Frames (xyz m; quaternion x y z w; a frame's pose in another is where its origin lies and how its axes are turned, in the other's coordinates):
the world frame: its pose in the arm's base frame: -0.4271 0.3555 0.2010 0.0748 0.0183 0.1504 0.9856
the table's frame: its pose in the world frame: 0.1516 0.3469 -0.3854 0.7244 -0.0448 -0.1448 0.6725
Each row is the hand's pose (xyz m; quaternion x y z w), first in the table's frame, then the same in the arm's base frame.
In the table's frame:
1: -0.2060 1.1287 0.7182 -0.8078 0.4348 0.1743 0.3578
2: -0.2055 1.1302 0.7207 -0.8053 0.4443 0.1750 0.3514
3: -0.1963 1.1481 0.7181 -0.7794 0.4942 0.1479 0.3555
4: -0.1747 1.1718 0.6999 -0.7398 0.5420 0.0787 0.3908
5: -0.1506 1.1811 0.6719 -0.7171 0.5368 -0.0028 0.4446
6: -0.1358 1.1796 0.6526 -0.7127 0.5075 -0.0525 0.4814
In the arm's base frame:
1: -0.3574 -0.1456 0.8549 -0.1944 0.2190 0.4943 0.8185
2: -0.3565 -0.1483 0.8557 -0.1971 0.2237 0.5022 0.8117
3: -0.3439 -0.1485 0.8716 -0.1771 0.2749 0.5210 0.7885
4: -0.3182 -0.1338 0.8936 -0.1283 0.3591 0.5085 0.7721
5: -0.2933 -0.1066 0.9031 -0.0801 0.4218 0.4479 0.7843
6: -0.2796 -0.0865 0.9025 -0.0551 0.4445 0.3915 0.8038

